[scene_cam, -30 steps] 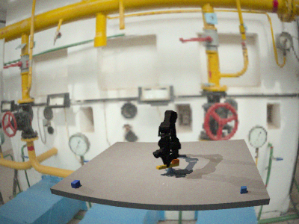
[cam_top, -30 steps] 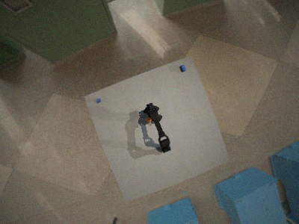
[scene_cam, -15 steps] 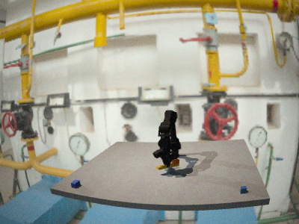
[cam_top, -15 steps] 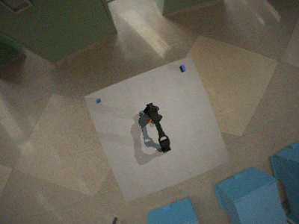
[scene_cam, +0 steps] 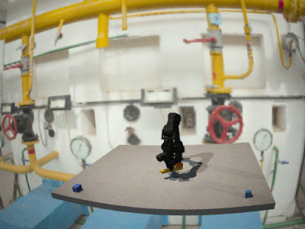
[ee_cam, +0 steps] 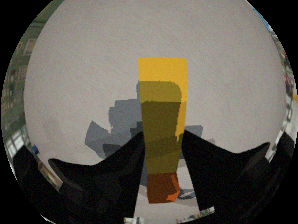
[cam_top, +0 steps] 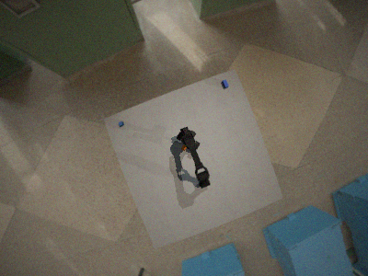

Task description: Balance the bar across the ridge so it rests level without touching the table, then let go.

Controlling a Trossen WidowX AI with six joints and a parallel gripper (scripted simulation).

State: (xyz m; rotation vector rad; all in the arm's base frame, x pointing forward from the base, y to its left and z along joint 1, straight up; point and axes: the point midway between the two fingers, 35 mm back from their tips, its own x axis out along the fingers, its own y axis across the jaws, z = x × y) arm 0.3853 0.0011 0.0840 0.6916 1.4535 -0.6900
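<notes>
My gripper tip is now 2 cm to the right of the blue-grey ridge, 2 cm past it and 1 cm above it. The rest, counted from my gripper tip: yellow bar (3 cm to the left, 3 cm behind, 1 cm above).
</notes>
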